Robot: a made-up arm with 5 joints. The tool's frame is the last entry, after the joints. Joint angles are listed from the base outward. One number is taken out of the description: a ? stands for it. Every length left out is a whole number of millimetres.
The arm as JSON. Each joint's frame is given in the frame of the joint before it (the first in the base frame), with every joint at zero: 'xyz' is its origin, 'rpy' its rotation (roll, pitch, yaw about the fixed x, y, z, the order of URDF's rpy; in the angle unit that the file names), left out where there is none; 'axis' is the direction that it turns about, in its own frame. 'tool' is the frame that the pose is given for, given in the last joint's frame.
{
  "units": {
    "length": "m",
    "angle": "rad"
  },
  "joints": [
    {
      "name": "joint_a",
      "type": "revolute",
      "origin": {
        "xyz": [
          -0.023,
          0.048,
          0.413
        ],
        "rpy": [
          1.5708,
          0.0,
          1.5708
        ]
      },
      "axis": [
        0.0,
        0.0,
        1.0
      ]
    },
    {
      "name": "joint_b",
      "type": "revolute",
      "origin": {
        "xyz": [
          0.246,
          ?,
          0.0
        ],
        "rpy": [
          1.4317,
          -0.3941,
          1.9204
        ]
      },
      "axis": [
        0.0,
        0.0,
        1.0
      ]
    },
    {
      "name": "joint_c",
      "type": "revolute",
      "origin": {
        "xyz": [
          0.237,
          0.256,
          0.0
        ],
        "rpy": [
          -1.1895,
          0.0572,
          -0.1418
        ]
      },
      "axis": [
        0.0,
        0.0,
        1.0
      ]
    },
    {
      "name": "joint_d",
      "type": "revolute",
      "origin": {
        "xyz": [
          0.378,
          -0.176,
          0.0
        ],
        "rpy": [
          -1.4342,
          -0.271,
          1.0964
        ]
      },
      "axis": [
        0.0,
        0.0,
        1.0
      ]
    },
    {
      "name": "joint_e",
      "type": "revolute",
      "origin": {
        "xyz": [
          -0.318,
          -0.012,
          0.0
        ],
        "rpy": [
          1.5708,
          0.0,
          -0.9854
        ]
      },
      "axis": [
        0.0,
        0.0,
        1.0
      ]
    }
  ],
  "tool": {
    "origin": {
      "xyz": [
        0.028,
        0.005,
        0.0
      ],
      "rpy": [
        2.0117,
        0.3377,
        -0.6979
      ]
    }
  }
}
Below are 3 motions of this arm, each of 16 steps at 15 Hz.
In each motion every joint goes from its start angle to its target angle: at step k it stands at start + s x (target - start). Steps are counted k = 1, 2, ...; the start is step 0. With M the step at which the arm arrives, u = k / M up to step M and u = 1 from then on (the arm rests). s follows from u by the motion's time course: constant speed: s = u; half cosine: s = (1 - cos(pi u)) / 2; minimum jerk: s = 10 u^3 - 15 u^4 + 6 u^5.
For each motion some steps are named. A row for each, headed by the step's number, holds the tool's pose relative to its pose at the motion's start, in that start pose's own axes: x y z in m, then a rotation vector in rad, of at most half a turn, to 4 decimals.
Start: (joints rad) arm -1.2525 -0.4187 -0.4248 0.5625 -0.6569
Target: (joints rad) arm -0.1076 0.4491 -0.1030 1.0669 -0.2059
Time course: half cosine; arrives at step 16
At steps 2, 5, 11, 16:
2: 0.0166 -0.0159 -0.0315 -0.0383 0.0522 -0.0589
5: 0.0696 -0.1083 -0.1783 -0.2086 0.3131 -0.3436
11: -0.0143 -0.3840 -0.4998 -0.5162 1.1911 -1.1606
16: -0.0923 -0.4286 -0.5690 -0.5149 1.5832 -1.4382

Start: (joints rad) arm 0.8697 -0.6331 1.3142 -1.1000 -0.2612
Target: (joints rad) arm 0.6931 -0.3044 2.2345 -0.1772 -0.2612
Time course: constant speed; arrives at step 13
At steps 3, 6, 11, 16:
3: 0.0492 -0.0577 0.0136 -0.1051 -0.2493 -0.2395
6: 0.0986 -0.1338 0.0428 -0.2213 -0.4808 -0.4997
11: 0.1471 -0.2993 0.1353 -0.4215 -0.8266 -0.9708
16: 0.1441 -0.3740 0.1867 -0.4970 -0.9505 -1.1710

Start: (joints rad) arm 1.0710 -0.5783 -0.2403 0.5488 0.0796
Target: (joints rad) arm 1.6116 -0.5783 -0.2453 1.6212 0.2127
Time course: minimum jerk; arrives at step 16
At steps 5, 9, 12, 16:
5: 0.1025 0.0043 -0.0537 -0.1251 -0.0488 -0.2278
9: 0.3506 -0.0839 -0.1866 -0.4603 -0.1356 -0.7693
12: 0.4812 -0.2111 -0.2644 -0.7021 -0.1746 -1.1033
16: 0.5190 -0.2693 -0.2896 -0.7972 -0.1868 -1.2223

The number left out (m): -0.116
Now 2 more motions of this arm.
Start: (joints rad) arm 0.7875 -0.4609 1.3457 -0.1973 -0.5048
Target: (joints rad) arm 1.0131 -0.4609 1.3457 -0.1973 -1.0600
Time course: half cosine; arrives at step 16
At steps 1, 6, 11, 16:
1: 0.0011 -0.0001 0.0006 0.0025 -0.0056 0.0004
6: 0.0341 -0.0043 0.0204 0.0761 -0.1824 0.0126
11: 0.0828 -0.0157 0.0546 0.1709 -0.4675 0.0301
16: 0.1042 -0.0231 0.0719 0.2065 -0.6054 0.0383

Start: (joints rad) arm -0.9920 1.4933 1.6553 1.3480 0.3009
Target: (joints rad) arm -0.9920 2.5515 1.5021 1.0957 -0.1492
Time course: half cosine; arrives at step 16
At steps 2, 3, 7, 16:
2: 0.0127 0.0140 -0.0208 -0.0152 -0.0267 -0.0100
3: 0.0289 0.0299 -0.0463 -0.0344 -0.0589 -0.0216
7: 0.1595 0.1063 -0.2275 -0.1852 -0.2719 -0.0827
16: 0.4636 0.0749 -0.5526 -0.5469 -0.6030 -0.1157

